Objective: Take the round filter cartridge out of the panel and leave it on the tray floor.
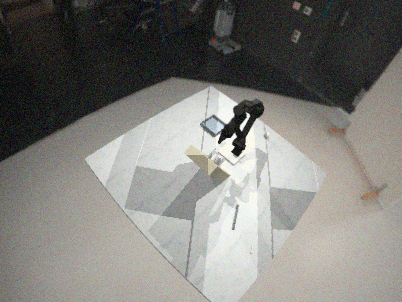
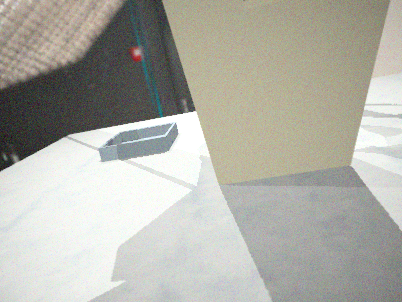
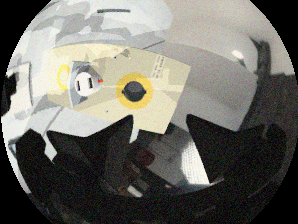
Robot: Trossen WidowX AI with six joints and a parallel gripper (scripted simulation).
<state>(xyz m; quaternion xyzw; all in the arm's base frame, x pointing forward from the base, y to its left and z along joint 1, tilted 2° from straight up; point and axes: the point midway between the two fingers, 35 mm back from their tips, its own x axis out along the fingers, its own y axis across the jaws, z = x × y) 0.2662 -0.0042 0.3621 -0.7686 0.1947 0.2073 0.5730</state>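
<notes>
My gripper tip is 30 mm past the round filter cartridge and 150 mm above it. The rest, counted from my gripper tip: service panel 20 mm ahead, 170 mm below; tray 390 mm behind, 260 mm to the right, 350 mm below.
</notes>
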